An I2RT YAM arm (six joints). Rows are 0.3 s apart.
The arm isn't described. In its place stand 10 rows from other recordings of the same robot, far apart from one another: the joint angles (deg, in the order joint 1, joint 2, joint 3, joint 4, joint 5, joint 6), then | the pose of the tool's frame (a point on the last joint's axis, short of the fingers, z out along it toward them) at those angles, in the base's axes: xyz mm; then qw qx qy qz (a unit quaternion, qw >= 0).
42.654 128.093 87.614 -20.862 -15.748 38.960 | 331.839 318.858 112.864 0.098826 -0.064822 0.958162 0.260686
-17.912 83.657 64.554 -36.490 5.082 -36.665 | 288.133 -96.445 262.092 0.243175 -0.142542 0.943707 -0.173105
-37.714 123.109 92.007 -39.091 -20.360 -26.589 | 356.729 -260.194 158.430 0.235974 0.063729 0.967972 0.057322
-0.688 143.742 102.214 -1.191 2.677 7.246 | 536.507 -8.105 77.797 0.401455 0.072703 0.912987 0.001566
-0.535 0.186 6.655 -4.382 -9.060 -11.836 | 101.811 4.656 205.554 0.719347 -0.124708 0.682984 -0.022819
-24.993 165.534 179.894 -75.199 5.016 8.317 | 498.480 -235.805 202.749 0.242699 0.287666 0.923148 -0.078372
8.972 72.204 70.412 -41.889 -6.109 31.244 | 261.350 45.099 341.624 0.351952 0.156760 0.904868 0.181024
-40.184 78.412 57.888 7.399 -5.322 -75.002 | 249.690 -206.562 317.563 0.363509 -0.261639 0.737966 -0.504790
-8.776 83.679 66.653 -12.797 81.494 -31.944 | 302.512 -82.327 322.109 0.159591 0.188937 0.707872 -0.661627
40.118 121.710 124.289 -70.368 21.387 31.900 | 345.850 274.443 309.857 0.260153 -0.033442 0.964316 -0.036015
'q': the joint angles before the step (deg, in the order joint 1, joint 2, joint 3, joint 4, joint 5, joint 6). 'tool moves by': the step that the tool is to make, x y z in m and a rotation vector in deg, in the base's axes. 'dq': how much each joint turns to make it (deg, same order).
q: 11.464, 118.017, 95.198, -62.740, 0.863, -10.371
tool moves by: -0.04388, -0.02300, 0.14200, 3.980, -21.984, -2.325
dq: -2.229, -19.148, 4.392, -1.202, 0.066, 0.110
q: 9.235, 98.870, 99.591, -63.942, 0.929, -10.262
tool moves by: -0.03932, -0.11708, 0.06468, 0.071, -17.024, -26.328
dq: -19.803, -10.513, -0.044, 6.164, 3.606, 5.596
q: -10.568, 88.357, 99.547, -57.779, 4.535, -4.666
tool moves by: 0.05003, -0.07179, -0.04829, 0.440, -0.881, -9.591
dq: -9.223, 11.037, 0.001, 11.715, -0.218, 0.721
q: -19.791, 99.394, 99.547, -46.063, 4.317, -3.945
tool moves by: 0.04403, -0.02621, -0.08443, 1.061, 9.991, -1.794
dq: -1.094, 12.984, 0.001, 3.343, 2.360, -1.027
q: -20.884, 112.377, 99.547, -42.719, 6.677, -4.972
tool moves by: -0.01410, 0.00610, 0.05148, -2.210, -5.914, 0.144
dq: 0.086, -5.005, 3.279, -1.968, -0.066, -0.022
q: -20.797, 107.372, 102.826, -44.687, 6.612, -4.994
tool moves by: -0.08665, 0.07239, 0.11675, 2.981, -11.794, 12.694
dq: 5.660, -18.775, 3.344, -11.802, -9.552, -0.263
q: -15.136, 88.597, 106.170, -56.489, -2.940, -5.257
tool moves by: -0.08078, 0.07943, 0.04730, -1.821, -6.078, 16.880
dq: 14.186, -13.506, -0.020, -7.389, -1.638, -2.360
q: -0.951, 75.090, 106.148, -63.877, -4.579, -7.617
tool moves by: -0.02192, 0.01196, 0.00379, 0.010, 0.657, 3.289
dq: 3.302, -2.754, 0.002, -3.411, 0.001, 0.022
